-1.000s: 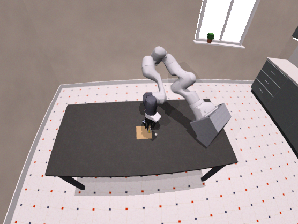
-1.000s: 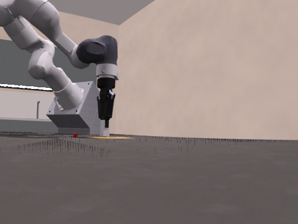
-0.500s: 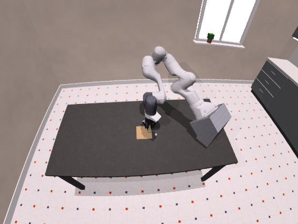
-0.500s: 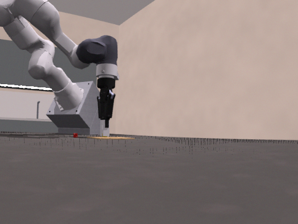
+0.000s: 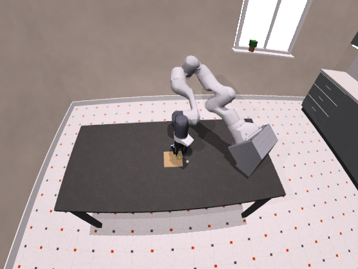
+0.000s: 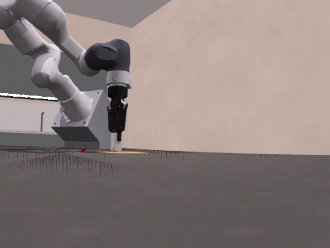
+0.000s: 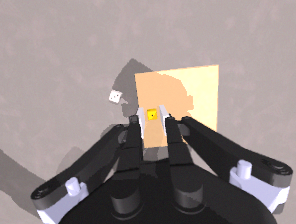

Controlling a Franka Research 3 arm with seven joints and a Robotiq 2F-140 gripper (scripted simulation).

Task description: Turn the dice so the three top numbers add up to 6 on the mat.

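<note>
My gripper is now 30 mm above the yellow die. Also, from my hand: tan mat: 50 mm ahead, 10 mm to the right, 40 mm below; then red die: 70 mm behind, 100 mm to the right, 30 mm below; then white die: 50 mm behind, 50 mm to the left, 30 mm below.
</note>
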